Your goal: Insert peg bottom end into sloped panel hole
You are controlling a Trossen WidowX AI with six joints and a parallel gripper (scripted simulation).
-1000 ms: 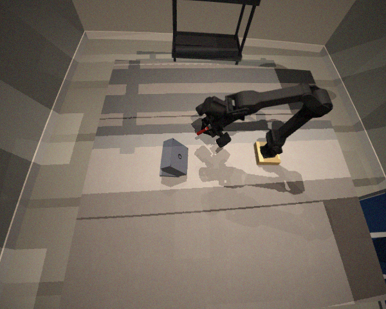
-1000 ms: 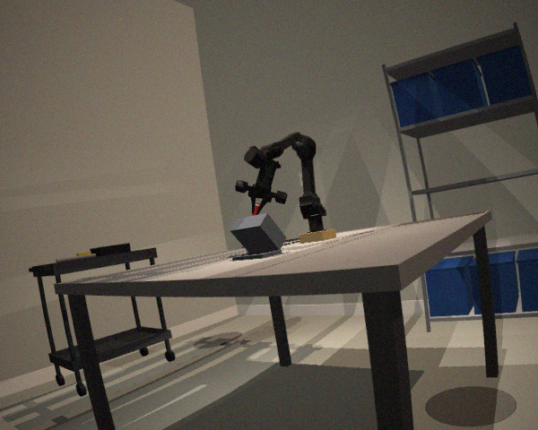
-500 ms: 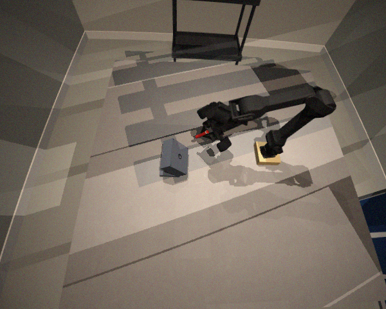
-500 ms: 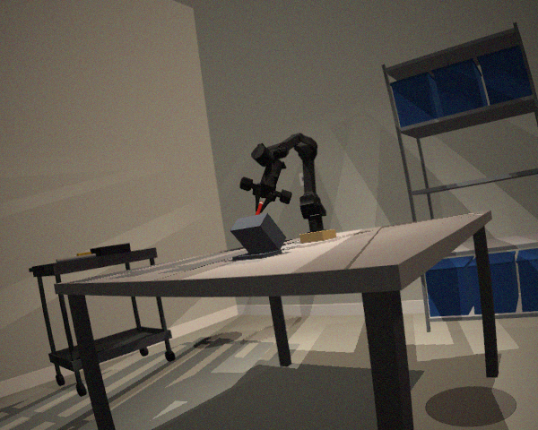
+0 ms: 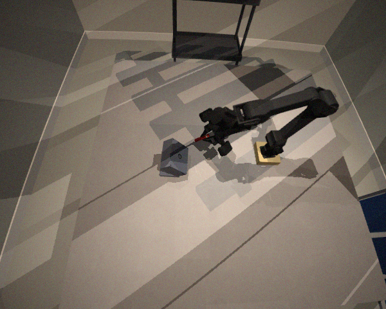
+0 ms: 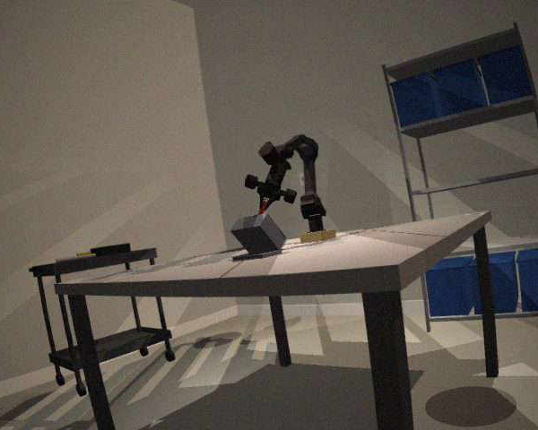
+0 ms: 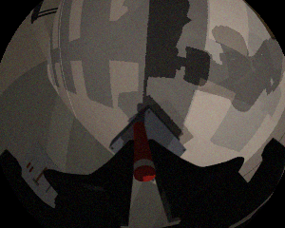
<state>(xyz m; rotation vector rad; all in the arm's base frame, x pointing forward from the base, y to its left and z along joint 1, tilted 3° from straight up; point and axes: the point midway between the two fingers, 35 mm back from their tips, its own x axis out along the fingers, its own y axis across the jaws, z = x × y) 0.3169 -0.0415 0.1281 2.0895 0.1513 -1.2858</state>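
The grey-blue panel block is 12 cm ahead of my gripper tip, 4 cm to the left of it and 8 cm below it. The rest, counted from my gripper tip: red peg: 1 cm behind, 1 cm above.
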